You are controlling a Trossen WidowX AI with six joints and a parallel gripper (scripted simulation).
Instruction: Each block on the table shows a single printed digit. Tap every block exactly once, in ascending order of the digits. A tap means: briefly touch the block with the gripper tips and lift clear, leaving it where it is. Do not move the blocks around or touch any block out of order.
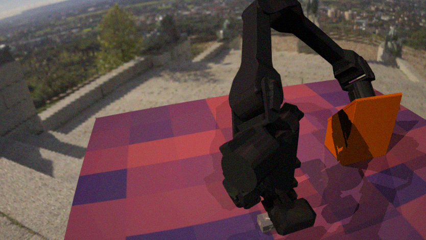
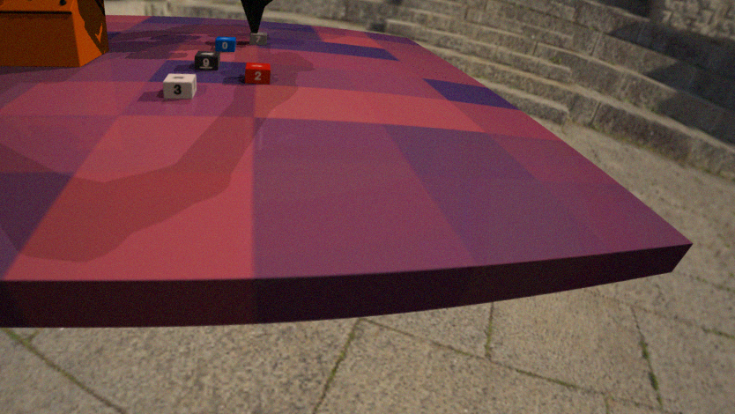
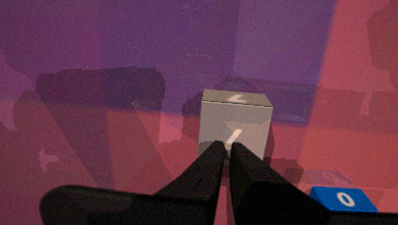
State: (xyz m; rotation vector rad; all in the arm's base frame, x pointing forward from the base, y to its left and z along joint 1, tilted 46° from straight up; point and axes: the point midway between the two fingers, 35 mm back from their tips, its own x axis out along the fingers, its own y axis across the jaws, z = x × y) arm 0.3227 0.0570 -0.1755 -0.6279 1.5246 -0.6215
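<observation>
Right now the grey 7 block is 10 mm ahead of my gripper tip and 10 mm below it. The rest, counted from my gripper tip: red 2 block (20 mm ahead, 250 mm to the right, 10 mm below); white 3 block (70 mm behind, 320 mm to the right, 10 mm below); blue 0 block (50 mm behind, 80 mm to the right, 10 mm below).
</observation>
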